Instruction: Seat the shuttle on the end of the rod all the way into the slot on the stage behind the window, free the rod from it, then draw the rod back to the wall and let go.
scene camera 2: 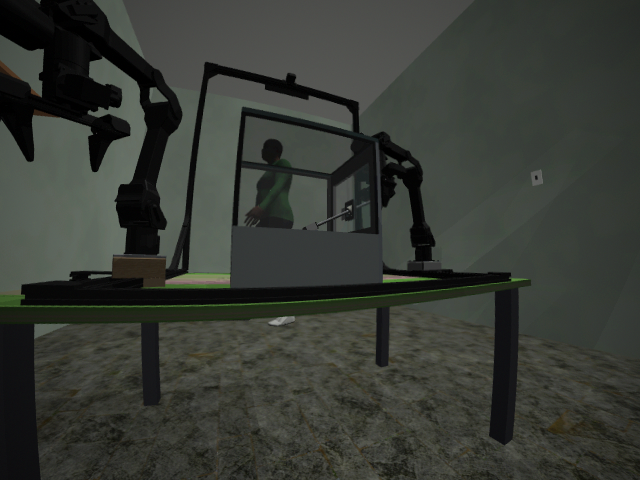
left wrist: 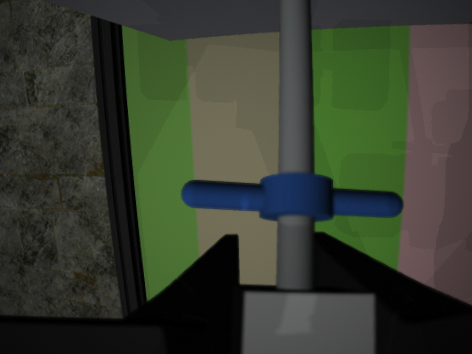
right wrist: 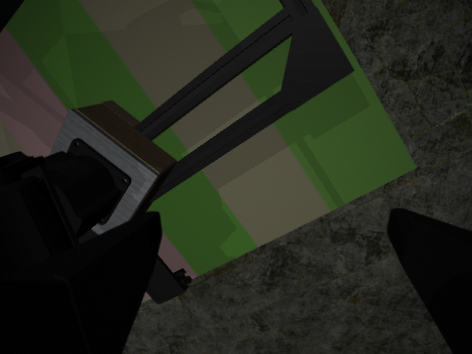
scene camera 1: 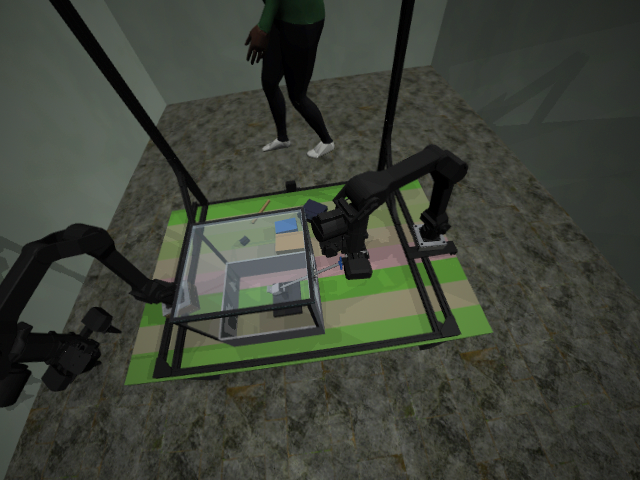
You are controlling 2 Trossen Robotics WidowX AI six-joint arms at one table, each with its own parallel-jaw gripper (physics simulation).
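Where they show: left gripper, fingertip midpoint: (scene camera 2: 382, 208) (left wrist: 273, 247); right gripper, fingertip midpoint: (scene camera 2: 65, 167) (right wrist: 274, 222) (scene camera 1: 110, 346); left arm's base, origin of the base link: (scene camera 2: 423, 261) (scene camera 1: 429, 234); right arm's base, origin of the base link: (scene camera 2: 141, 255) (right wrist: 91, 182).
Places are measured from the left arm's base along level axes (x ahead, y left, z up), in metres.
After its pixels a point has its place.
The light grey shuttle (scene camera 1: 275, 288) @(z 0.090, x 0.560, y 0.202 m) (scene camera 2: 310, 226) @(z 0.085, x 0.559, y 0.215 m) is on the inner end of the grey rod (scene camera 1: 299, 280) (scene camera 2: 333, 218) (left wrist: 296, 100) @(z 0.174, x 0.376, y 0.181 m), inside the windowed box. In scene camera 1 it overlaps the upper left of the dark stage (scene camera 1: 288, 307) @(z 0.278, x 0.479, y 0.322 m); its seating and the slot cannot be made out. The front panel hides the stage in scene camera 2. The rod slopes through the box's side wall port (scene camera 2: 349, 209) @(z 0.108, x 0.506, y 0.323 m). My left gripper (scene camera 1: 348, 262) @(z 0.155, x 0.332, y 0.187 m) (left wrist: 273, 247) @(z 0.155, x 0.332, y 0.187 m) is shut on the rod outside the wall, behind the blue cross-handle (scene camera 1: 340, 263) @(z 0.186, x 0.357, y 0.184 m) (left wrist: 296, 196) @(z 0.188, x 0.358, y 0.179 m). My right gripper (scene camera 1: 105, 347) @(z 0.139, x 0.999, y 0.356 m) (scene camera 2: 63, 164) @(z 0.139, x 0.999, y 0.356 m) (right wrist: 274, 222) @(z 0.139, x 0.999, y 0.356 m) is open and empty.
The box's grey front panel (scene camera 2: 305, 256) @(z 0.010, x 0.600, y 0.330 m) stands near the table's front. A blue block (scene camera 1: 286, 225) @(z -0.020, x 0.556, y -0.118 m), a tan block (scene camera 1: 289, 241) @(z 0.000, x 0.537, y -0.024 m) and a small dark cube (scene camera 1: 244, 240) @(z -0.036, x 0.737, y -0.072 m) lie behind it. A dark pad (scene camera 1: 314, 207) @(z -0.033, x 0.435, y -0.214 m) and a thin stick (scene camera 1: 264, 206) @(z -0.051, x 0.671, y -0.265 m) are farther back. Black rails edge the table.
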